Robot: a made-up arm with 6 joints. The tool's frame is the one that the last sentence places.
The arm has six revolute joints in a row. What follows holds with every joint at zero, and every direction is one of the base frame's. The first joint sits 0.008 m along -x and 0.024 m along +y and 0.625 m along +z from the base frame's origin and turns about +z. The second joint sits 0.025 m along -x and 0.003 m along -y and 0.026 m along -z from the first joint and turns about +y. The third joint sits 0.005 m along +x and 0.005 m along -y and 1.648 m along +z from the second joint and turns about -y. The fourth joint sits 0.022 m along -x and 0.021 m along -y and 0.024 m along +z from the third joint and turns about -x. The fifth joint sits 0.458 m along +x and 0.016 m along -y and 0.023 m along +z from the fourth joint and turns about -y. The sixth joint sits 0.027 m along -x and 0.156 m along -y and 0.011 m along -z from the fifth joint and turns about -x. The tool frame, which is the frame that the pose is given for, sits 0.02 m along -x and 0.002 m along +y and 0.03 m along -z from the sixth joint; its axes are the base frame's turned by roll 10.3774, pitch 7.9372 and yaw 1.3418 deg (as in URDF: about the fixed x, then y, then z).
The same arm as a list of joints. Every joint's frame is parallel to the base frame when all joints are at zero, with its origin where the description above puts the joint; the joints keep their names.
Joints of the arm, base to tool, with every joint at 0 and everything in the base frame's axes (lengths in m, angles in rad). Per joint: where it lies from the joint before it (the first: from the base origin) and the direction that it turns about. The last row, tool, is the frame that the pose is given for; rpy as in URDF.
joint 1: axis +z offset -0.008 0.024 0.625
joint 2: axis +y offset -0.025 -0.003 -0.026
joint 3: axis -y offset 0.005 -0.005 1.648
joint 4: axis -x offset -0.022 -0.021 0.024
joint 5: axis -y offset 0.458 -0.016 0.023
joint 6: axis -x offset -0.027 -0.156 -0.011
tool: offset -0.02 0.002 -0.03 rpy 0.1811 0.1385 0.0234

